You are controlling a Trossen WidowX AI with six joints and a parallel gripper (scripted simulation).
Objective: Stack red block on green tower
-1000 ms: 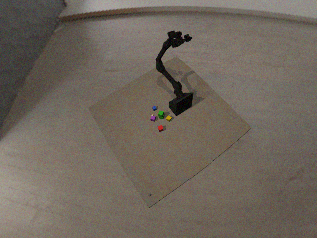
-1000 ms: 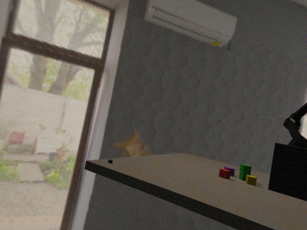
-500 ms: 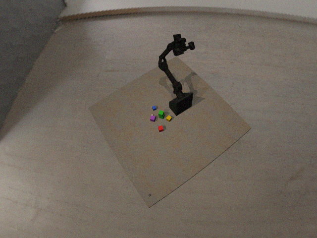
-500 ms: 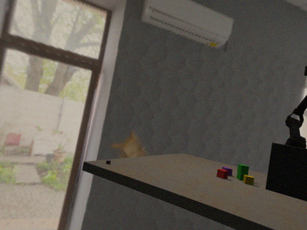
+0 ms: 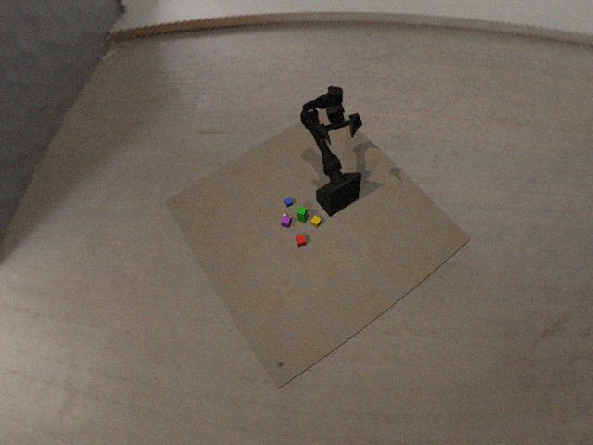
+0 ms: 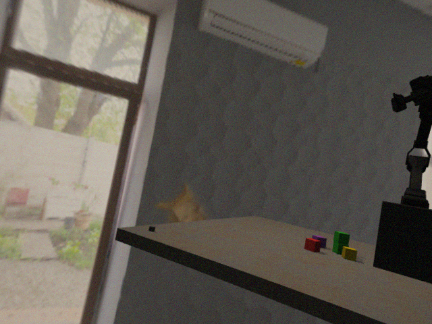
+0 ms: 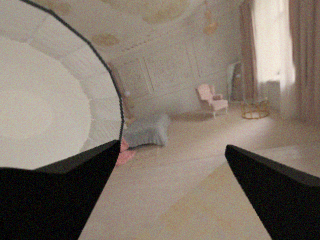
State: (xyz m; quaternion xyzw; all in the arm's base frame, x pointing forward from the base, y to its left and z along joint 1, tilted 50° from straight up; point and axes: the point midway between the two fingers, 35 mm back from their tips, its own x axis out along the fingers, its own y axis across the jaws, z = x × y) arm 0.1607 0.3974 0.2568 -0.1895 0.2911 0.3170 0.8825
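Right now my gripper tip is 23 cm short of the red block, 5 cm to the left of it and 66 cm above it. The rest, counted from my gripper tip: purple block (21 cm ahead, 19 cm to the right, 66 cm below); then blue block (12 cm ahead, 28 cm to the right, 66 cm below); then yellow block (9 cm ahead, 8 cm to the right, 66 cm below).
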